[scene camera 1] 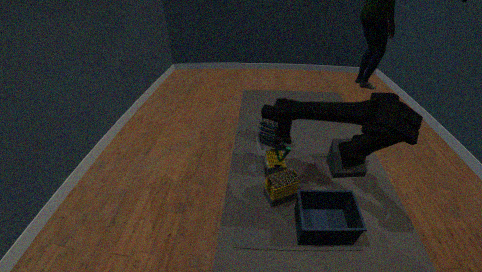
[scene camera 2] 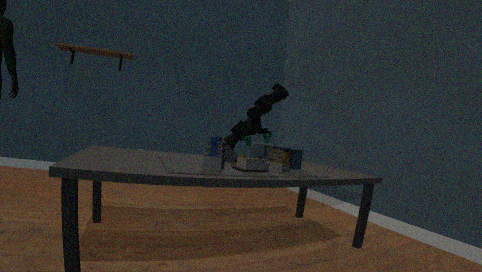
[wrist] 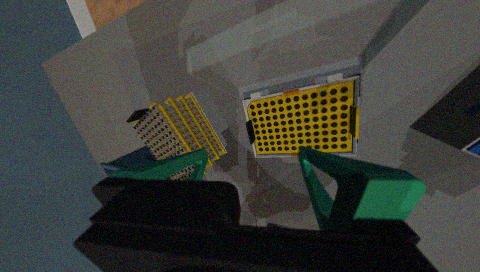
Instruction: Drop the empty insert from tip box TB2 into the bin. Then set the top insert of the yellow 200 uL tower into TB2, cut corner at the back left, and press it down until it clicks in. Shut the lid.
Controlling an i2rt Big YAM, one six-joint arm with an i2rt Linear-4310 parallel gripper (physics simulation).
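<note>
Tip box TB2 (scene camera 2: pixel 251 163) (wrist: pixel 254 95) stands on the table with its translucent lid (scene camera 2: pixel 257 150) (wrist: pixel 235 47) open. A yellow insert (scene camera 1: pixel 275 159) (wrist: pixel 302 120) with empty dark holes sits in it; its cut corner shows at the upper left in the wrist view. The yellow tower (scene camera 1: pixel 282 184) (scene camera 2: pixel 278 156) (wrist: pixel 175 127), a stack of inserts with tips, stands beside the box. The blue-grey bin (scene camera 1: pixel 330 217) (scene camera 2: pixel 296 159) (wrist: pixel 120 162) stands beyond the tower. My gripper (scene camera 1: pixel 283 152) (scene camera 2: pixel 257 140) (wrist: pixel 250 152) is open and empty, above the level of the box and tower.
A blue and grey tower (scene camera 1: pixel 268 132) (scene camera 2: pixel 216 146) stands on the other side of TB2 from the yellow tower. A dark object (wrist: pixel 445 112) shows at the right in the wrist view. A person (scene camera 1: pixel 376 40) stands beyond the table (scene camera 2: pixel 200 182).
</note>
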